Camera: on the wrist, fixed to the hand. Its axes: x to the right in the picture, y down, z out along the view.
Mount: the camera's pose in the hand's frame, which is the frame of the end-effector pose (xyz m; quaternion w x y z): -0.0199 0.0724 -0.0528 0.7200 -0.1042 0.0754 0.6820
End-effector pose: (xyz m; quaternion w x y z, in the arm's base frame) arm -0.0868 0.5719 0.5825 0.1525 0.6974 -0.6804 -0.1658
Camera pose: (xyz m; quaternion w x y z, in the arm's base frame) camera -0.1291 0.5891 0.6621 0.3468 0.0347 -0.9367 -0.0337
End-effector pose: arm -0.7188 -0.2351 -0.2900 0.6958 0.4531 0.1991 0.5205
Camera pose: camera -0.8053 -0.2273 -0.2602 0.1782 0.3503 -0.1674 0.9042
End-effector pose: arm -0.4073 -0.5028 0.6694 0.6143 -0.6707 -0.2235 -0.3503
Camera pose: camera -0.3778 -0.5625 0.6062 0.6282 -0.6730 0.3793 0.0929
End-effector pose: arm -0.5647 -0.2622 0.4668 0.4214 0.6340 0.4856 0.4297
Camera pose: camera -0.5999 -0.2880 0.5476 0.0398 0.7113 -0.0958 0.6952
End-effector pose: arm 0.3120 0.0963 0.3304 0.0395 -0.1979 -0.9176 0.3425
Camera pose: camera 0.3656 0.1706 0.3253 0.1566 0.7982 0.5584 -0.1630
